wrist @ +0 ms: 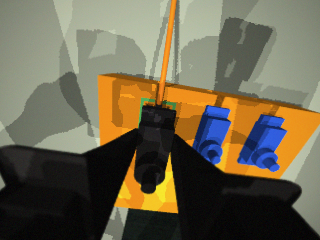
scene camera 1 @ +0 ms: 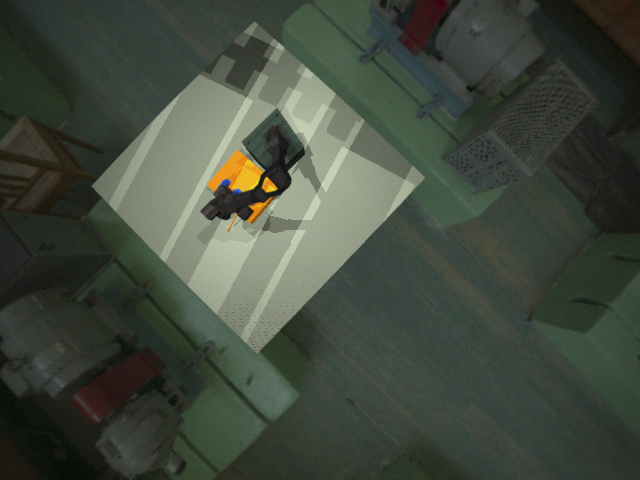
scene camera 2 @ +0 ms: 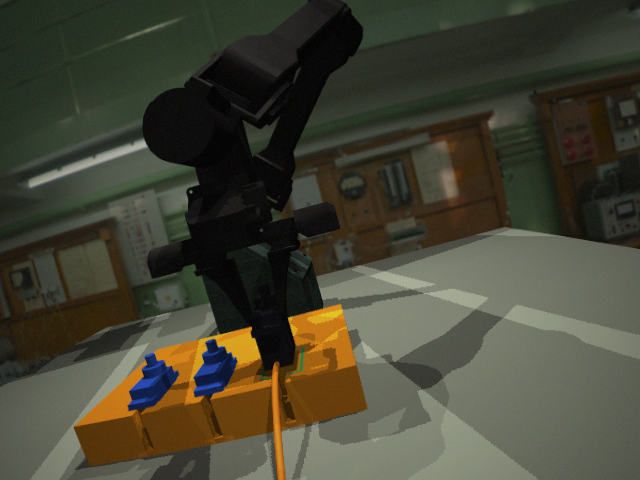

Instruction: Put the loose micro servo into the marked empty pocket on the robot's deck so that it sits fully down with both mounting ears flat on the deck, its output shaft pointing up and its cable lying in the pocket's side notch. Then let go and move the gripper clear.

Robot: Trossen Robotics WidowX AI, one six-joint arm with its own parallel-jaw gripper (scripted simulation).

Scene:
The same spot on an orange deck: (wrist: 130,196) is (scene camera 1: 268,185).

